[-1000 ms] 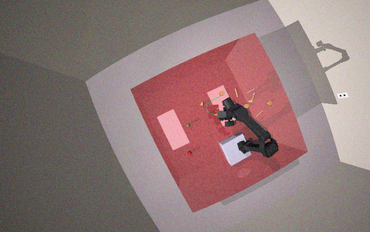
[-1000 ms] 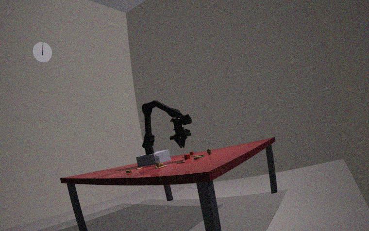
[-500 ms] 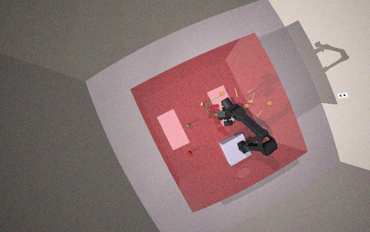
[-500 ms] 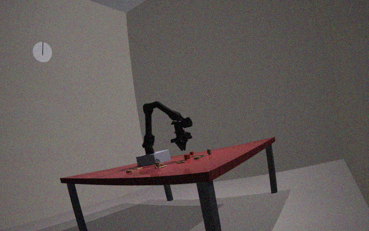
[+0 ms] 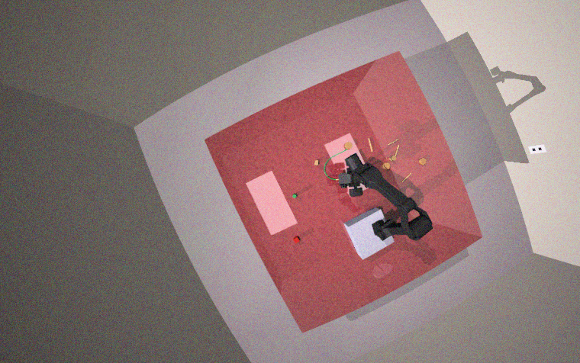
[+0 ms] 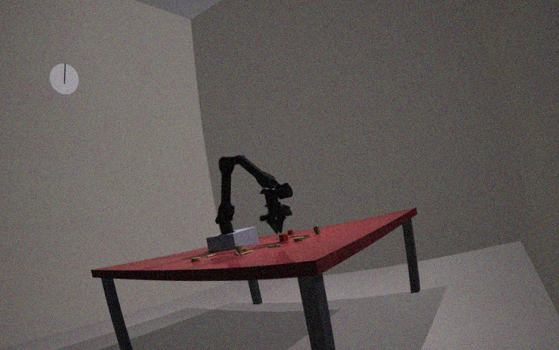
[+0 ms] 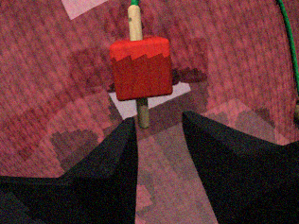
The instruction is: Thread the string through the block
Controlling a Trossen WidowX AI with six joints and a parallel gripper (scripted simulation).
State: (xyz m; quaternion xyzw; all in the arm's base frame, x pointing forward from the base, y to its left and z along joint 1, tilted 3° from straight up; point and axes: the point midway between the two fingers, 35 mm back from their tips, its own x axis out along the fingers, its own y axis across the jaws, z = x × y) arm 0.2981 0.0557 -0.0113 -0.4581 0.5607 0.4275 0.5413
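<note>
The thin wooden stick is 40 mm to the left of my gripper tip and 30 mm below it. Round my gripper tip: tan cube (130 mm to the left, 130 mm ahead, 20 mm below); then small red piece (370 mm to the left, 230 mm behind, 30 mm below); then round wooden button (160 mm ahead, 70 mm to the right, 30 mm below).
</note>
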